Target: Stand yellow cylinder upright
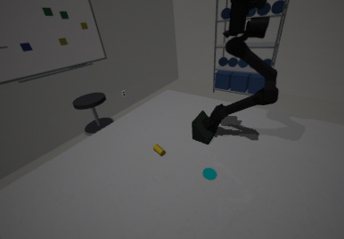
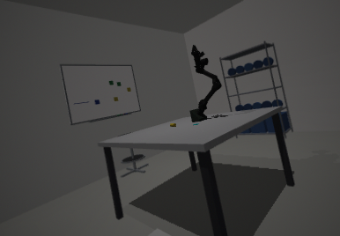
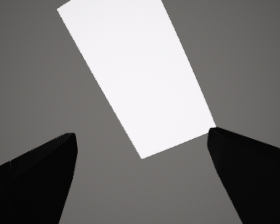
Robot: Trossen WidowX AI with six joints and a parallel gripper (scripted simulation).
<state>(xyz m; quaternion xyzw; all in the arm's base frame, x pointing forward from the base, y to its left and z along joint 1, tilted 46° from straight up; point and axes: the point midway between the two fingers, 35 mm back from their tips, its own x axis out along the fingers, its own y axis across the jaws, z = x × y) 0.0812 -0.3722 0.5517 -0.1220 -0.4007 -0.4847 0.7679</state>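
The yellow tall cylinder is 250 mm ahead of my gripper tip, 270 mm to the right of it and 750 mm below it. Also, from my gripper tip: cyan circle 210 mm ahead, 10 mm to the left, 760 mm below.
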